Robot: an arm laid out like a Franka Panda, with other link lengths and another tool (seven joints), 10 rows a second.
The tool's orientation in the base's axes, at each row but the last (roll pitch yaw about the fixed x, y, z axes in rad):
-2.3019, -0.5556, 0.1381
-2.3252, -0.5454, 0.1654
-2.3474, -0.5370, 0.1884
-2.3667, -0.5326, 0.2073
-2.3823, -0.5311, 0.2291
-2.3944, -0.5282, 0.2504
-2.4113, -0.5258, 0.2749
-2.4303, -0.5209, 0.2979
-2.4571, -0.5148, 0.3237
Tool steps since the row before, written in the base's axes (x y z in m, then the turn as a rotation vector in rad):
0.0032, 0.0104, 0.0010, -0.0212, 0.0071, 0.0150
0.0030, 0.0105, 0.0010, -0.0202, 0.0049, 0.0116
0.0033, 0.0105, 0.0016, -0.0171, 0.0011, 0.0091
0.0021, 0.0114, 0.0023, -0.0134, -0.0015, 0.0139
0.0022, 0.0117, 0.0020, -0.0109, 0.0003, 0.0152
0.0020, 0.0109, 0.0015, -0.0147, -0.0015, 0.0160
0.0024, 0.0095, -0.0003, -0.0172, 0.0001, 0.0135
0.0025, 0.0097, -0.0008, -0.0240, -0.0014, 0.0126
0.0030, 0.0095, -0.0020, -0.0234, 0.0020, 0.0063
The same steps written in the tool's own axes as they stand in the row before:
0.0044, -0.0054, 0.0084, -0.0091, -0.0240, -0.0082
0.0045, -0.0056, 0.0083, -0.0103, -0.0200, -0.0076
0.0053, -0.0059, 0.0078, -0.0096, -0.0146, -0.0084
0.0050, -0.0075, 0.0077, -0.0045, -0.0141, -0.0125
0.0052, -0.0074, 0.0080, -0.0014, -0.0147, -0.0115
0.0048, -0.0067, 0.0076, -0.0046, -0.0160, -0.0141
0.0041, -0.0045, 0.0077, -0.0075, -0.0169, -0.0117
0.0041, -0.0043, 0.0081, -0.0140, -0.0190, -0.0134
0.0041, -0.0033, 0.0087, -0.0157, -0.0174, -0.0066

